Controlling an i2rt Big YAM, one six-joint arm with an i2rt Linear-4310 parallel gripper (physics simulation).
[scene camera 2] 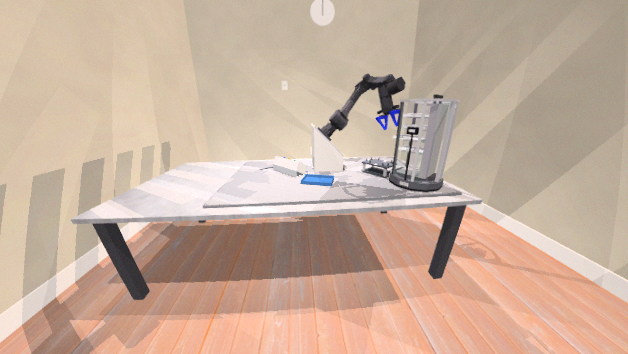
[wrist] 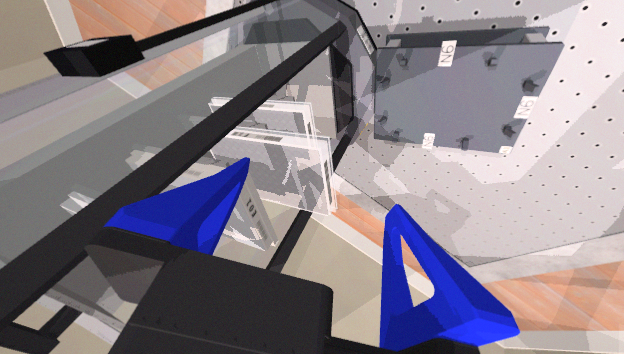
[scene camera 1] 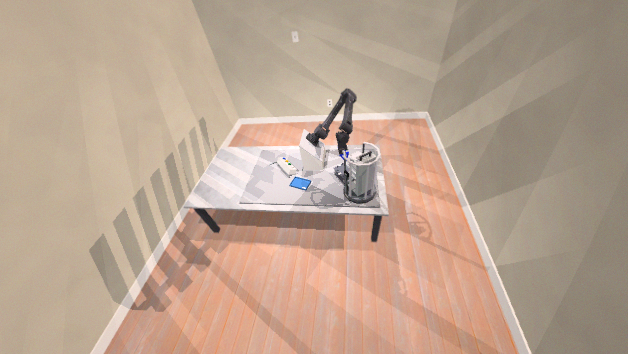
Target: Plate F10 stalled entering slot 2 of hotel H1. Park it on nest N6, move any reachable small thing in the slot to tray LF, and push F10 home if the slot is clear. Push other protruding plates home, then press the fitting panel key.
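Places are measured from the arm's base along level axes (x up, y ahead, z left), in millimetres.
Pixels of known places: gripper, between the fingertips: (scene camera 2: 391, 128) (wrist: 322, 188); arm's base, origin of its link: (scene camera 2: 323, 135) (scene camera 1: 311, 140).
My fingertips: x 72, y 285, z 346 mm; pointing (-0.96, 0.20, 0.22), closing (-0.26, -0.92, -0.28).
Observation:
Ahead of a thing's pixels: the offset from my fingertips to its top centre. "spot": to the spot under its first point.
My gripper (scene camera 1: 345, 155) (scene camera 2: 390, 126) (wrist: 322, 188) is open and empty, high beside hotel H1 @[dx +151, dy +77, dz +124 mm] (scene camera 1: 354, 198) (scene camera 2: 415, 184) (wrist: 200, 138). In the wrist view the left finger overlaps the hotel's black post; contact cannot be judged. Clear plates stand in the hotel. One large plate @[dx -35, dy +30, dz +81 mm] (wrist: 280, 167) sticks out towards the open side; its label is unreadable here, so I cannot confirm it is F10. Another plate @[dx -89, dy +58, dz +108 mm] (wrist: 265, 116) shows below it, and one labelled E01 @[spot: dx +16, dy +19, dz +60 mm] (wrist: 252, 217) lies behind the left finger. Nest N6 @[dx -187, dy -76, dz -19 mm] (scene camera 1: 340, 173) (scene camera 2: 379, 163) (wrist: 450, 95) holds no plate. No small thing in slot 2 can be made out.
The blue tray @[dx -245, dy +81, dz -370 mm] (scene camera 1: 300, 183) (scene camera 2: 317, 180) lies in front of the arm's white wedge base (scene camera 1: 312, 157) (scene camera 2: 325, 155). The key panel @[dx -179, dy -78, dz -548 mm] (scene camera 1: 286, 166) (scene camera 2: 289, 166) is left of the base. A black handle @[spot: dx +5, dy +166, dz +34 mm] (scene camera 2: 412, 130) (wrist: 95, 56) stands out from the hotel.

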